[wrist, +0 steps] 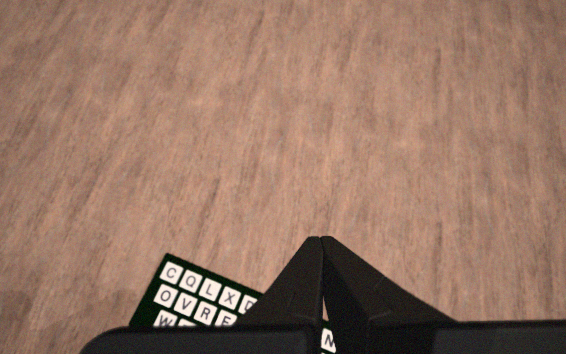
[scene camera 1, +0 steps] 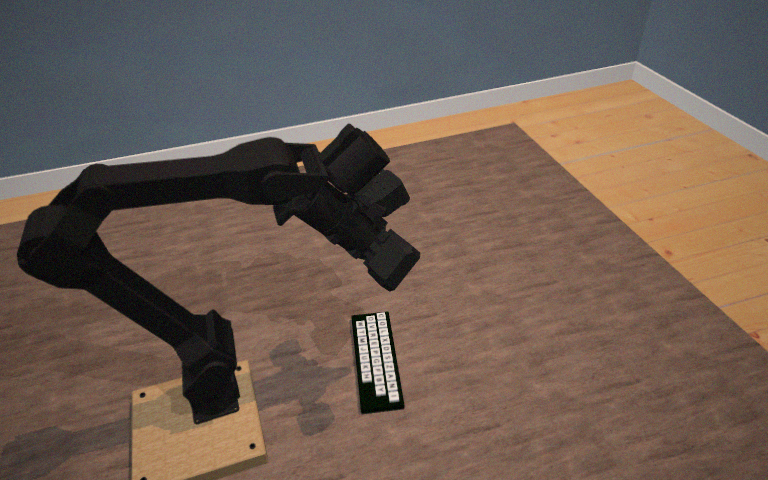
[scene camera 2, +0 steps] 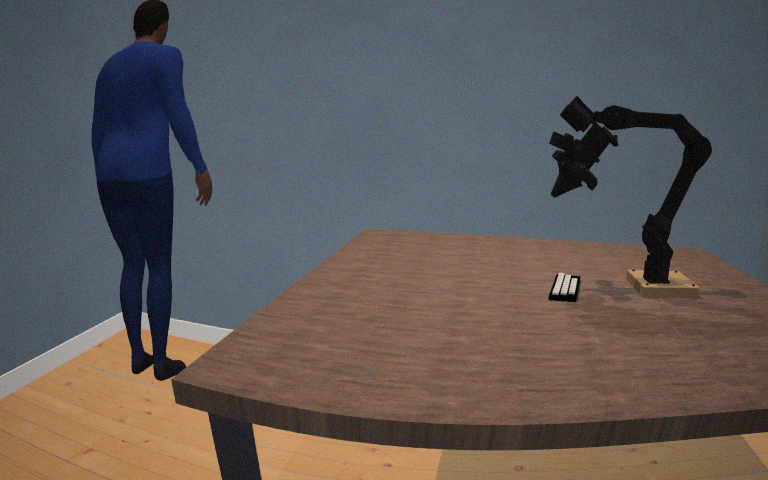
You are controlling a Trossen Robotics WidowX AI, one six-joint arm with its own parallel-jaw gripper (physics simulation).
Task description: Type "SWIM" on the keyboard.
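Note:
A dark green keyboard with white letter keys in three rows lies flat on the table. In the first scene view the S key and the I key are in the right-hand row, the W key and the M key in the left-hand row. The W key is partly cut off in the wrist view. My gripper is shut and empty, pointing obliquely down, well above the table and apart from the keyboard. Its fingers and body hide S, I and M in the wrist view.
The arm stands on a light wooden base plate on the brown table, beside the keyboard. A person in blue stands on the floor beyond the table's far left side in the second scene view.

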